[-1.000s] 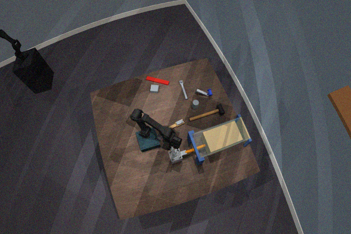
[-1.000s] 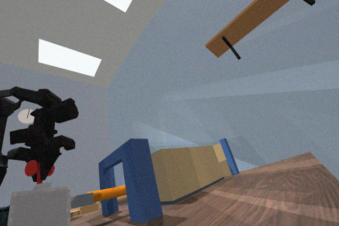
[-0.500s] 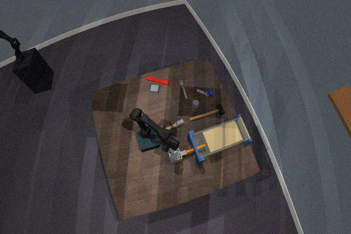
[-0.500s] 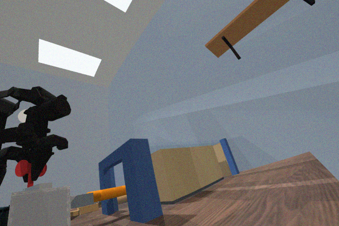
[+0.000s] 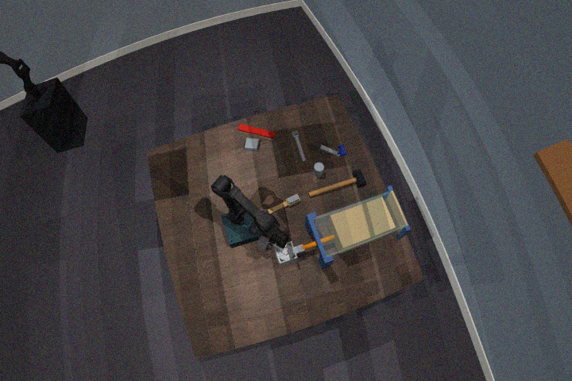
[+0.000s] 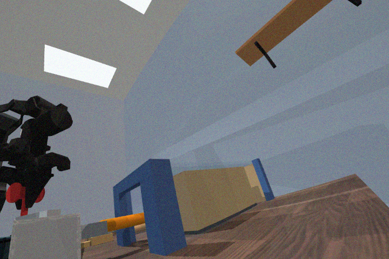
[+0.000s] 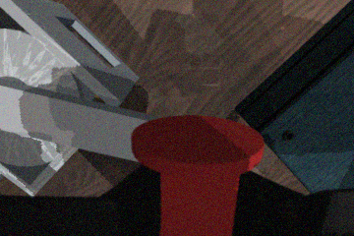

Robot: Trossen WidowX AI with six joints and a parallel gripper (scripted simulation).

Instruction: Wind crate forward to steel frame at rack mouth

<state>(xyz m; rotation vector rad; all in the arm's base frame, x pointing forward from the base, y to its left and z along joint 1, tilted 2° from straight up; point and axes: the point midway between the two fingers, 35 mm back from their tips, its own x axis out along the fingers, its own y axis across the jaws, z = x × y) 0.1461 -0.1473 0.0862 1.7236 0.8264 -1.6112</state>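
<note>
The blue steel frame lies 22 cm ahead of my gripper tip, 5 cm to the right of it and 1 cm below it. Also, from my gripper tip: red-knobbed winch handle 2 cm ahead, 3 cm to the right, 1 cm below; then red knob 2 cm above; then grey winch 5 cm ahead, 9 cm to the right, 9 cm below.
</note>
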